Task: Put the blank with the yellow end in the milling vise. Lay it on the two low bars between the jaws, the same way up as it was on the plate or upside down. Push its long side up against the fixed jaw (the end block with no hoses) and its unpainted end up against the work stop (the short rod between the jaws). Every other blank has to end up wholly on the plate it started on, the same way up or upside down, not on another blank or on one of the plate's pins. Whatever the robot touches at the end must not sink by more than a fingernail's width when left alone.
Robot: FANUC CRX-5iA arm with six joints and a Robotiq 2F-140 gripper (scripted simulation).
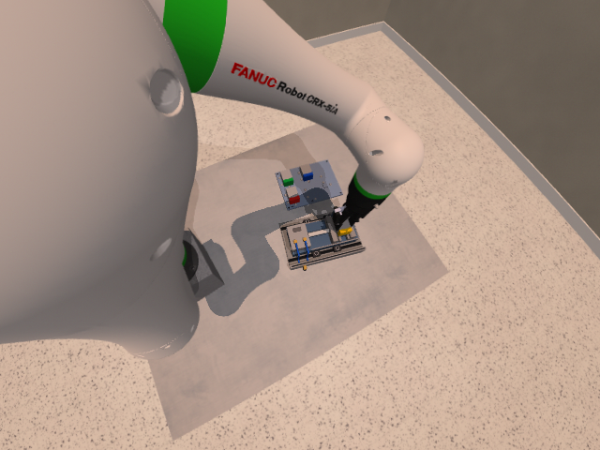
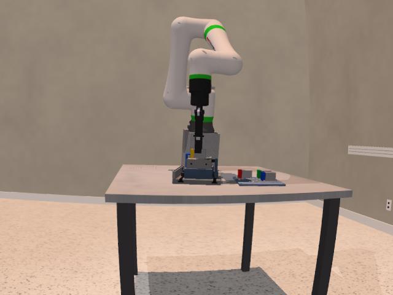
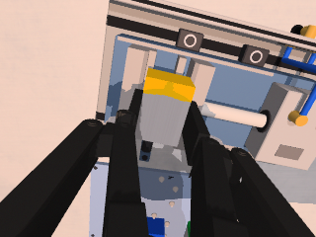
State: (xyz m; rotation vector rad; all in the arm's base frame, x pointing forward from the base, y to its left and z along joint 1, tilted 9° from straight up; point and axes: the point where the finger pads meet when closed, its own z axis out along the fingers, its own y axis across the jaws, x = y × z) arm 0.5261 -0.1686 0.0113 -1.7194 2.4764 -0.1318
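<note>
My gripper is now 30 mm above the yellow-ended blank. Also, from my hand: work stop rod 20 mm ahead, 50 mm to the left, 60 mm below; then fixed jaw 30 mm ahead, 10 mm to the right, 70 mm below; then red-ended blank 50 mm behind, 240 mm to the left, 130 mm below.
</note>
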